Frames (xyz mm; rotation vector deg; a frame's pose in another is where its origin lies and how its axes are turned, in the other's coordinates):
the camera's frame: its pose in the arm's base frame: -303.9 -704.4 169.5 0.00 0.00 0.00
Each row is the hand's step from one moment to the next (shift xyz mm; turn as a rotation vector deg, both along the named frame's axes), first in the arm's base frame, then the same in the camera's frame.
Working: the arm's base frame: its pose in the camera's frame: 303.9 704.4 -169.5 0.00 0.00 0.00

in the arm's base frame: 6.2 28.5 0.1 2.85 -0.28 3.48
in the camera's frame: 6.2 28.5 0.1 2.85 -0.28 3.48
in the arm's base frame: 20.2 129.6 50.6 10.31 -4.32 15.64
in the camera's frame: 20.2 129.6 50.6 10.31 -4.32 15.64
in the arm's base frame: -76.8 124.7 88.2 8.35 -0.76 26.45
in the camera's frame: -76.8 124.7 88.2 8.35 -0.76 26.45
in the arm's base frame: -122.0 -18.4 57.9 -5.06 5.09 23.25
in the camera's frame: -122.0 -18.4 57.9 -5.06 5.09 23.25
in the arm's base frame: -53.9 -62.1 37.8 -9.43 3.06 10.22
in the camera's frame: -53.9 -62.1 37.8 -9.43 3.06 10.22
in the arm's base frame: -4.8 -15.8 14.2 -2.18 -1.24 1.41
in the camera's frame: -4.8 -15.8 14.2 -2.18 -1.24 1.41
